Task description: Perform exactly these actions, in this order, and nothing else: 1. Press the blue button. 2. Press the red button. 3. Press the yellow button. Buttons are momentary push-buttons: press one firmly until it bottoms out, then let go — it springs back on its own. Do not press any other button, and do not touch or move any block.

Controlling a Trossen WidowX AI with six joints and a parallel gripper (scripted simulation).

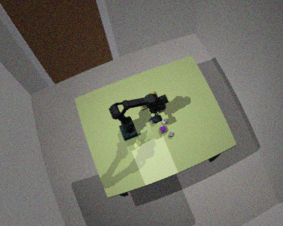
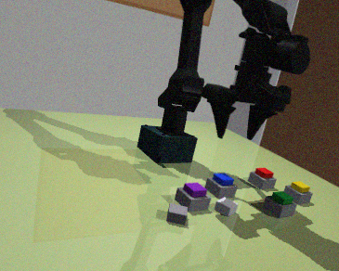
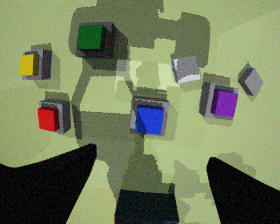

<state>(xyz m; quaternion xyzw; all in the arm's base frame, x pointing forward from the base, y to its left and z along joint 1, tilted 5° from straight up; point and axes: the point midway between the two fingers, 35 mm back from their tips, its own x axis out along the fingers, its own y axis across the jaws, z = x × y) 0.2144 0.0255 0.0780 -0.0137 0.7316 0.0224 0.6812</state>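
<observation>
Right now my gripper tip is 9 cm above the blue button. From my gripper tip the other things lie so: green button 9 cm ahead, 9 cm to the left, 9 cm below; white block 7 cm ahead, 4 cm to the right, 12 cm below; purple button 4 cm ahead, 10 cm to the right, 9 cm below.
</observation>
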